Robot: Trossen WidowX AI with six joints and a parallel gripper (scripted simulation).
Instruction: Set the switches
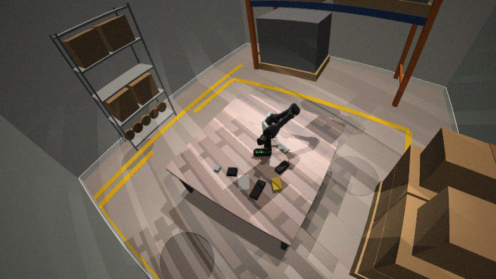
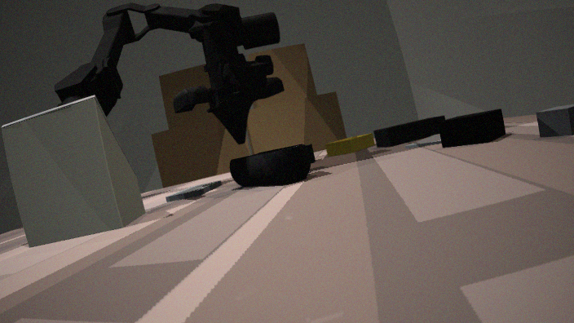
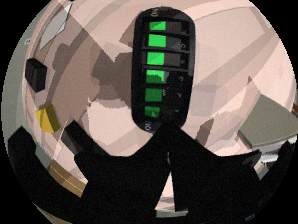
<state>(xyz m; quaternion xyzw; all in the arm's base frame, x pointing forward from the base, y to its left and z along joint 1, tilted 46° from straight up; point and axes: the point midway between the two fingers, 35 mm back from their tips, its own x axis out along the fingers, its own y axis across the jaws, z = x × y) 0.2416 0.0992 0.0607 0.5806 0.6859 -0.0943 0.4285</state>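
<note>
My gripper tip is 110 mm past the flat grey plate, 90 mm to the right of it and 60 mm above it. Also, from my gripper tip: white plate (350 mm ahead, 70 mm below, 40 mm to the right); small black block (310 mm ahead, 170 mm to the right, 50 mm below); yellow block (250 mm ahead, 200 mm to the left, 50 mm below).
</note>
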